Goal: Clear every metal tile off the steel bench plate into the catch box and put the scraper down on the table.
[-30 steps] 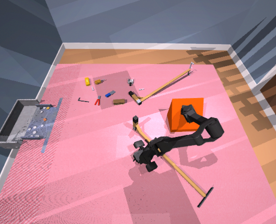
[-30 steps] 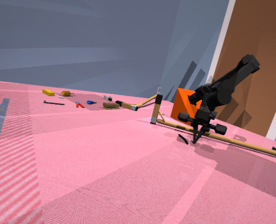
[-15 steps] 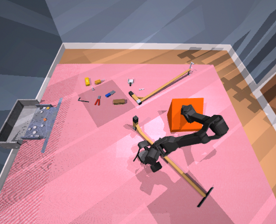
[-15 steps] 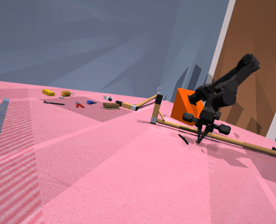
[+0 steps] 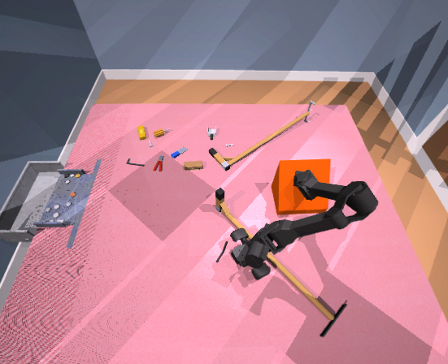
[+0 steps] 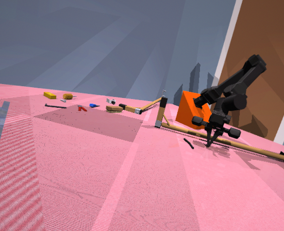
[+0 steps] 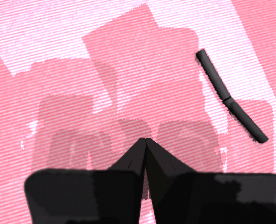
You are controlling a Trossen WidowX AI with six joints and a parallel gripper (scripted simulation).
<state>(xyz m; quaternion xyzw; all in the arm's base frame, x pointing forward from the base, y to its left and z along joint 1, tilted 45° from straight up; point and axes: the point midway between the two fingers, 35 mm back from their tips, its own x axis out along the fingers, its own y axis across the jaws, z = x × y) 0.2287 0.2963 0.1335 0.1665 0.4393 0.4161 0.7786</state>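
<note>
The long scraper is 11 cm behind my gripper tip, 3 cm to the right of it and 6 cm above it. Round my gripper tip: wooden block: 22 cm ahead, 45 cm to the right, 1 cm above; then black strip: 7 cm ahead, 4 cm to the right; then blue tool: 30 cm ahead, 54 cm to the right.
</note>
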